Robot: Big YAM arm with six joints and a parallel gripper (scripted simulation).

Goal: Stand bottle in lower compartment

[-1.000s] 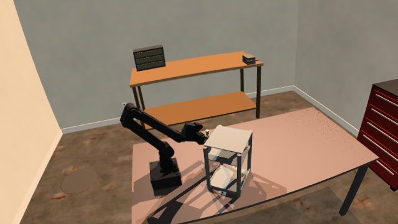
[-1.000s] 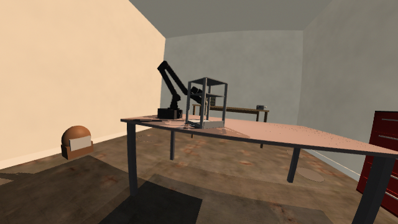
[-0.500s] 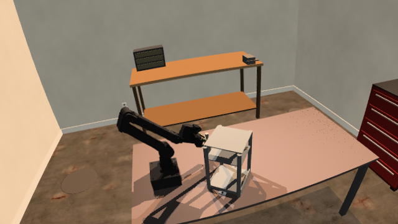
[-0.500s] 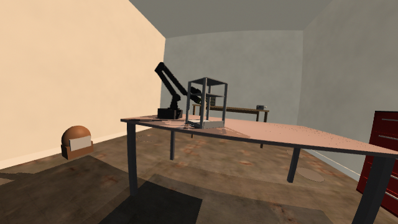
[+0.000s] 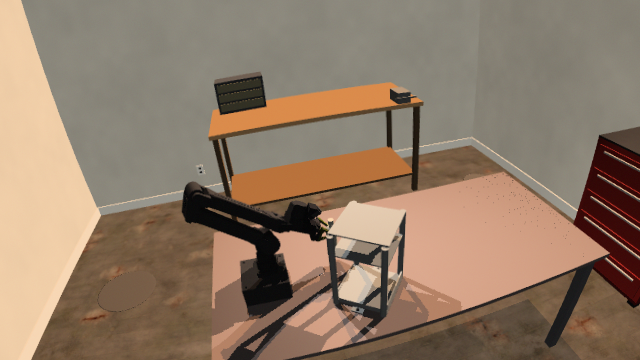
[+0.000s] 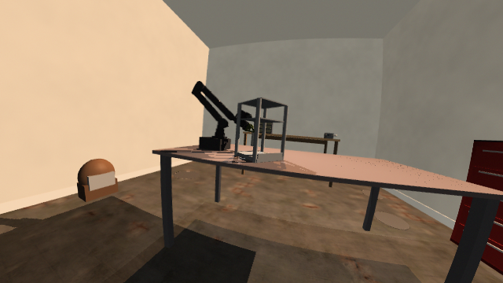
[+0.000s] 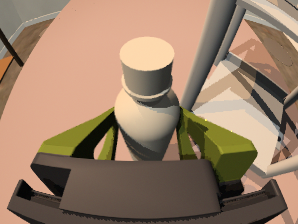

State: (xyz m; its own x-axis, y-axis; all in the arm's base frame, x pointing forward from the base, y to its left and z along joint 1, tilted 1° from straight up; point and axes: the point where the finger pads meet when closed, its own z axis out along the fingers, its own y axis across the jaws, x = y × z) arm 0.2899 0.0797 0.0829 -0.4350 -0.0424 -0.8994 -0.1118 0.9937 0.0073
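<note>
The pale bottle lies right at my hand. Round my hand: shelving unit 12 cm ahead, 21 cm to the right, 1 cm above.
</note>
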